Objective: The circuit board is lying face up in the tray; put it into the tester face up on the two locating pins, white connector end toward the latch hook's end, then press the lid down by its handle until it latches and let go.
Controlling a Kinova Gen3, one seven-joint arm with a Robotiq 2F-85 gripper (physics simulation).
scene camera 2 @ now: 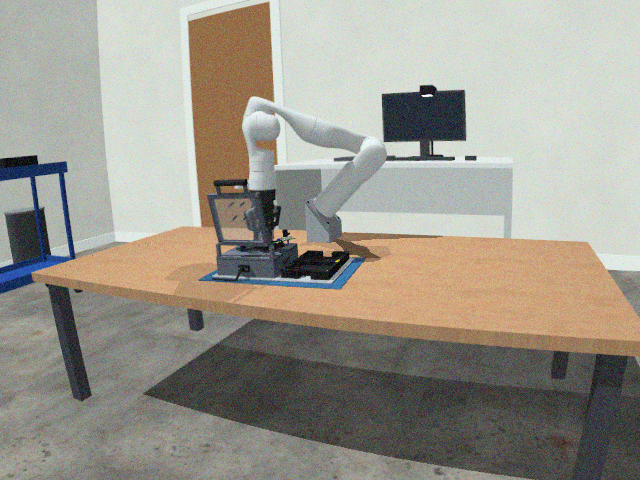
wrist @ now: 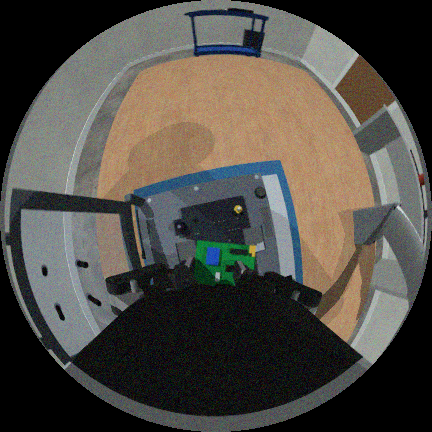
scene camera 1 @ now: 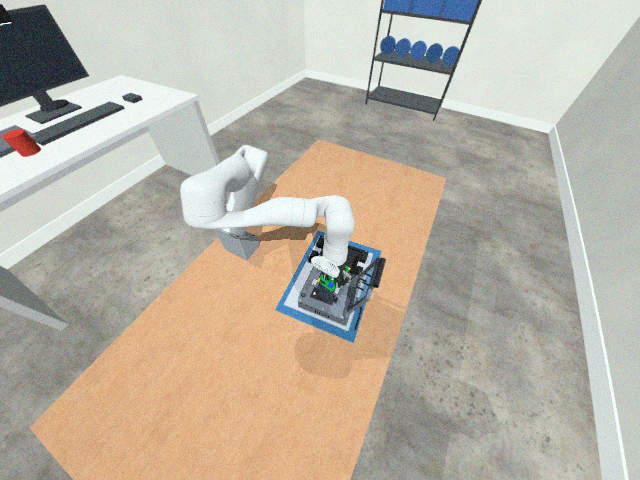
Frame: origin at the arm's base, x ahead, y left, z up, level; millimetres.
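Where they show: gripper, fingertip midpoint: [wrist: 213, 266] [scene camera 1: 332, 281]; arm's base at its link origin: [scene camera 2: 323, 208] [wrist: 390, 219] [scene camera 1: 232, 230].
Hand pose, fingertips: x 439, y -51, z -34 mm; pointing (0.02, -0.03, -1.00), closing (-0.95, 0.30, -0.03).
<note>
Things, the pixels of their top centre, and the offset from my fingertips. "pt": a spot on its surface instead. Level surfaces: height alone.
- green circuit board at its top centre: [wrist: 223, 293] [scene camera 2: 272, 235] [scene camera 1: 333, 272] dx -5, dy +27, dz +23 mm
- dark nest at its top centre: [wrist: 220, 248] [scene camera 2: 260, 245] [scene camera 1: 326, 286] dx -13, dy -18, dz -10 mm
- brass-coloured pin at its top centre: [wrist: 238, 207] dx -43, dy -61, dz +1 mm
- black tray at a spot on its surface: [scene camera 2: 305, 270] pt dx +53, dy +140, dz -59 mm
- blue-edged mat at its surface level: dz -75 mm
- table at its surface level: dz -77 mm
My gripper [scene camera 2: 267, 241] [wrist: 213, 266] points down over the tester and is shut on the green circuit board [scene camera 1: 326, 282] [scene camera 2: 287, 238] [wrist: 225, 257]. The board looks about level, face up, with its blue part showing, a little above the tester [scene camera 1: 320, 308] [scene camera 2: 248, 264] [wrist: 210, 192]. In the wrist view the board covers part of the tester's top, and the dark nest [wrist: 215, 215] with a brass-coloured pin [wrist: 238, 209] lies beyond it. The lid [scene camera 2: 230, 195] [wrist: 70, 201] stands open, its black handle [scene camera 1: 379, 272] [scene camera 2: 231, 182] at the top. The latch hook cannot be made out.
The black tray [scene camera 2: 305, 270] stands beside the tester on the blue-edged mat [scene camera 1: 315, 326] [scene camera 2: 341, 283] [wrist: 215, 173]. The raised lid stands close beside my gripper. The arm's grey base [scene camera 1: 239, 244] [scene camera 2: 323, 227] is on the table [scene camera 1: 206, 361] [scene camera 2: 439, 289].
</note>
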